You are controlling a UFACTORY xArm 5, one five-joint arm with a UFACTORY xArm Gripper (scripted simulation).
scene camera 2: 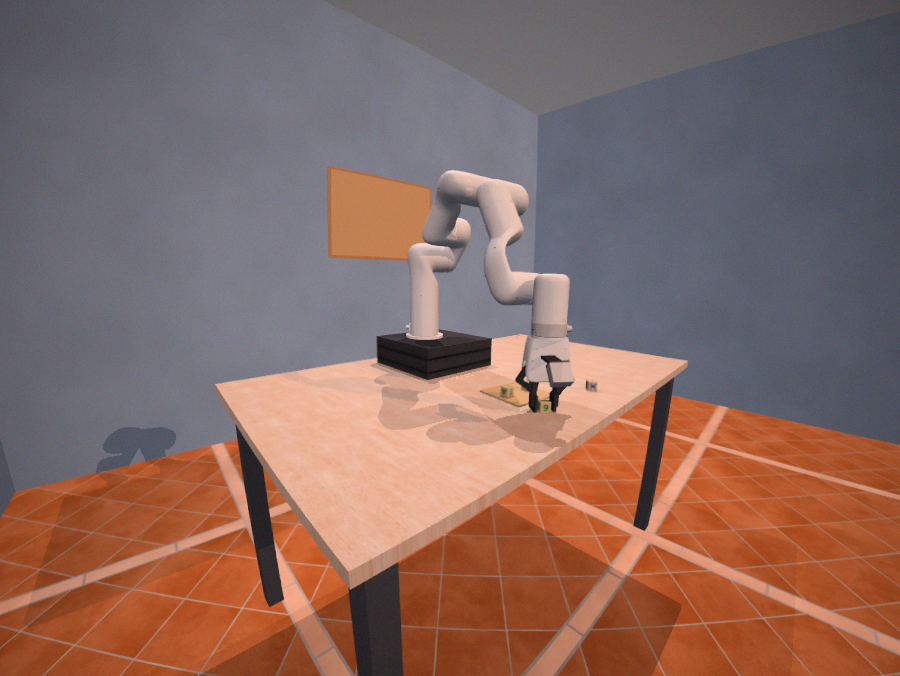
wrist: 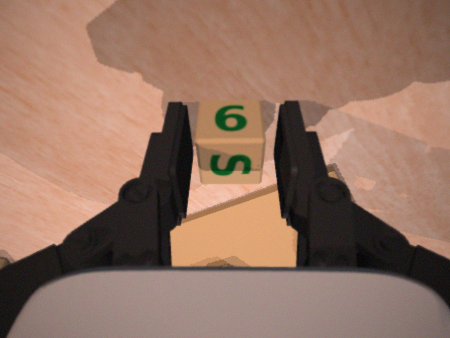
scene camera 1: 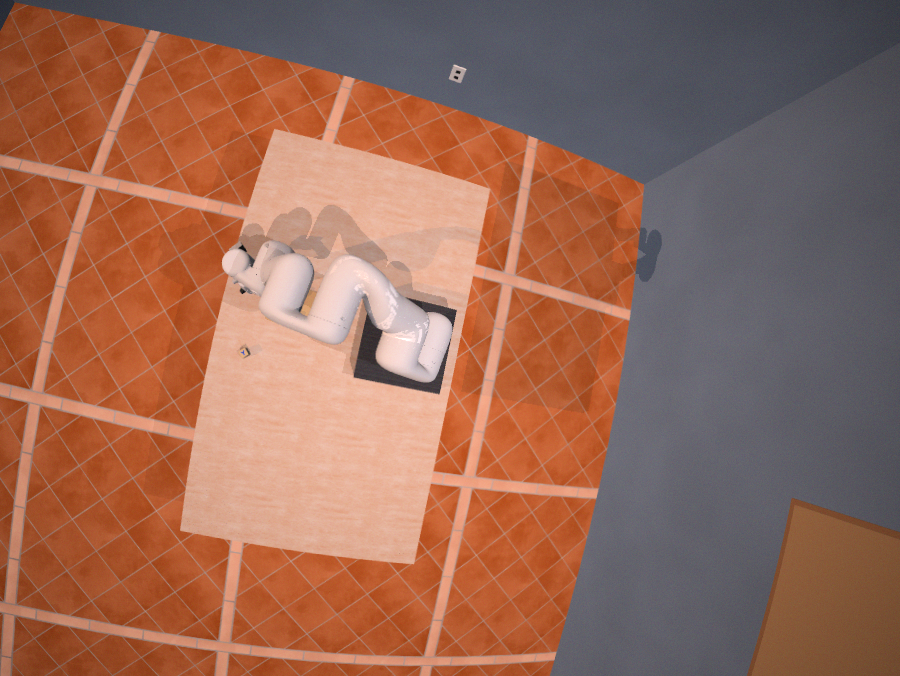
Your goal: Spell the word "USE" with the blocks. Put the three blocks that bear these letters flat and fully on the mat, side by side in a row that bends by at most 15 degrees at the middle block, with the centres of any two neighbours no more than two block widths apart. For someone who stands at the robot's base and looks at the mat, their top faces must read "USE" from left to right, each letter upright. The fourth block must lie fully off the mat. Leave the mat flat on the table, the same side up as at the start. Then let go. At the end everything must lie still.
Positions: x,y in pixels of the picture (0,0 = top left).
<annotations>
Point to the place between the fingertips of the gripper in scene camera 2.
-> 542,410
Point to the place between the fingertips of the gripper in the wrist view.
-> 233,127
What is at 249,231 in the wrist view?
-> A tan mat.
</annotations>
